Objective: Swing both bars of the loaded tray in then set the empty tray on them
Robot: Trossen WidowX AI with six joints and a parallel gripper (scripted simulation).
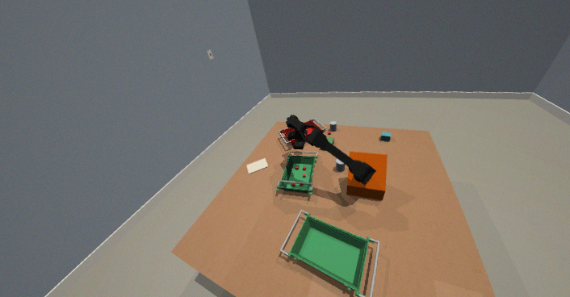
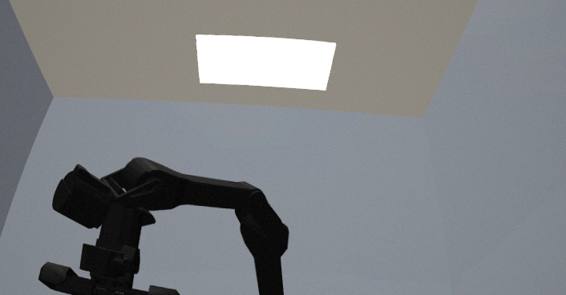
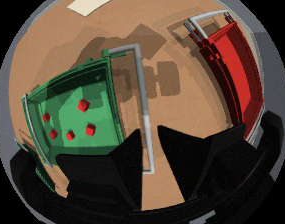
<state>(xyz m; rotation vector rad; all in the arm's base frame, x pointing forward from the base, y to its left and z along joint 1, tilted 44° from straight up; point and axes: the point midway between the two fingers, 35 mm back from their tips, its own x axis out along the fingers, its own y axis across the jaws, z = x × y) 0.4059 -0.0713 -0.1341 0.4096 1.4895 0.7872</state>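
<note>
Right now my gripper tip is 520 mm to the right of the green tray, 330 mm past it and 50 mm above it. Also, from my gripper tip: white card 300 mm ahead, 170 mm to the left, 90 mm below; green block 190 mm to the right, 130 mm behind, 80 mm below; cube 520 mm behind, 360 mm to the right, 70 mm below.
</note>
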